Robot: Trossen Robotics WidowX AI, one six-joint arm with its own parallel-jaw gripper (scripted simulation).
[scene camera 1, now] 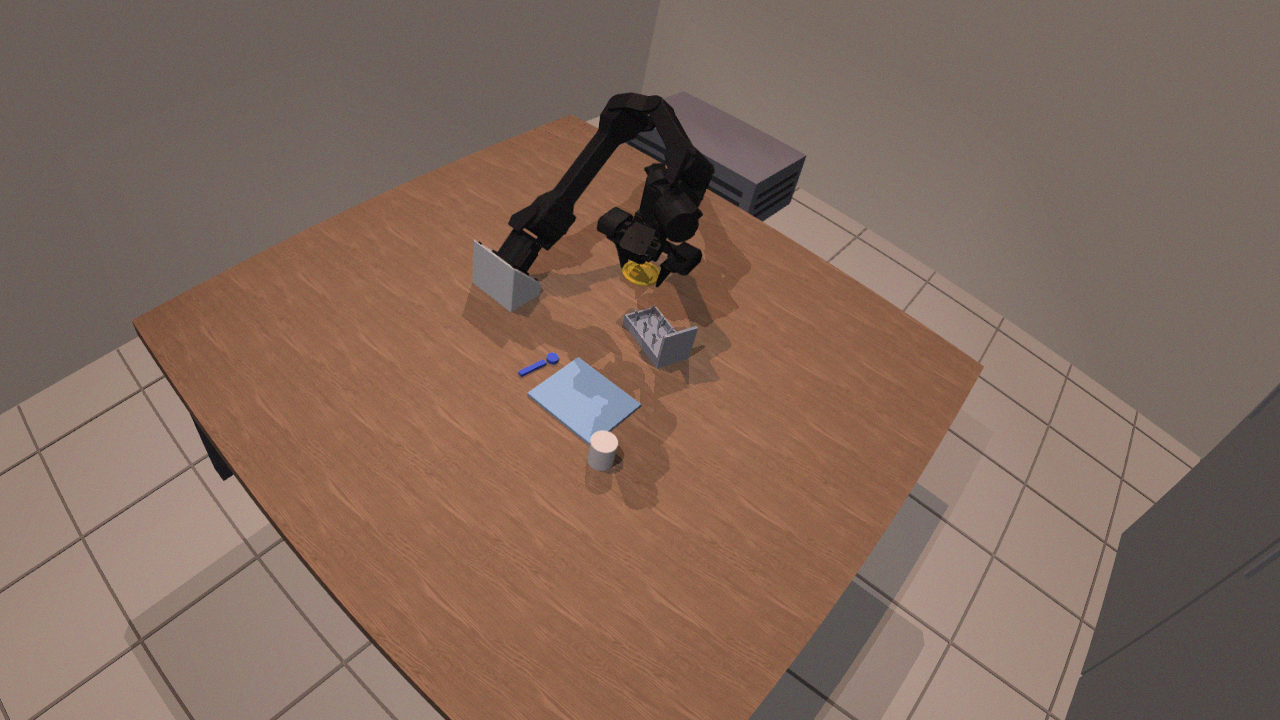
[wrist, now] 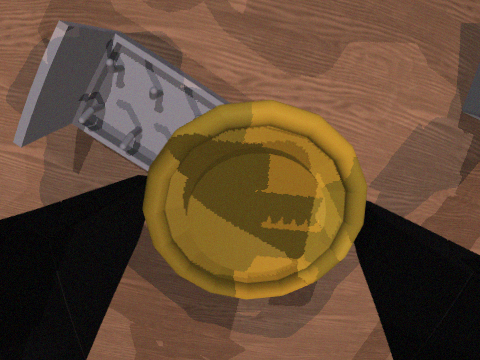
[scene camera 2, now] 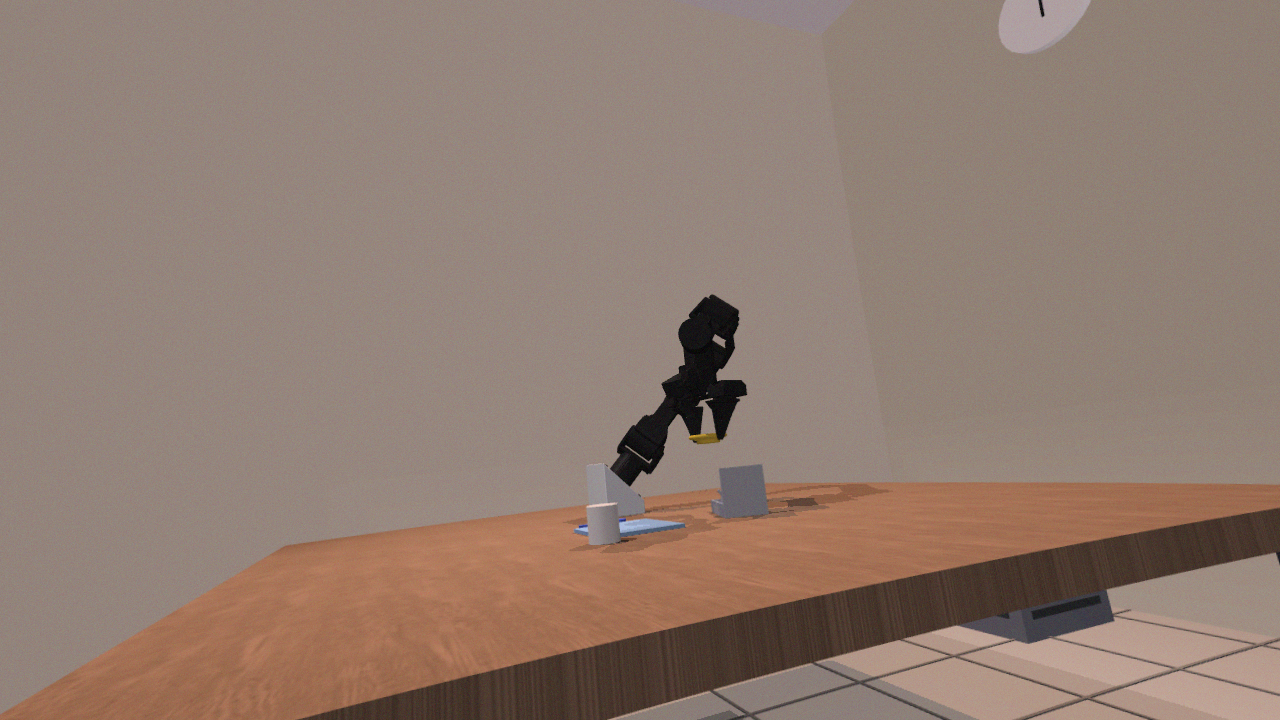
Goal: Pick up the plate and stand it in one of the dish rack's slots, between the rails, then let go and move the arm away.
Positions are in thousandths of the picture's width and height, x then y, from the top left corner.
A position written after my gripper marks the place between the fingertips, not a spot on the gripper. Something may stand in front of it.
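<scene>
Yellow plate (scene camera 1: 505, 381). Dish rack (scene camera 1: 512, 466). White cup (scene camera 1: 471, 622). Light blue mat (scene camera 1: 454, 552). My gripper (scene camera 2: 554, 613) holds the yellow plate. Dish rack (scene camera 2: 581, 685). White cup (scene camera 2: 471, 722). Yellow plate (wrist: 536, 554). Dish rack (wrist: 272, 276). White cup out of frame in the wrist view.
</scene>
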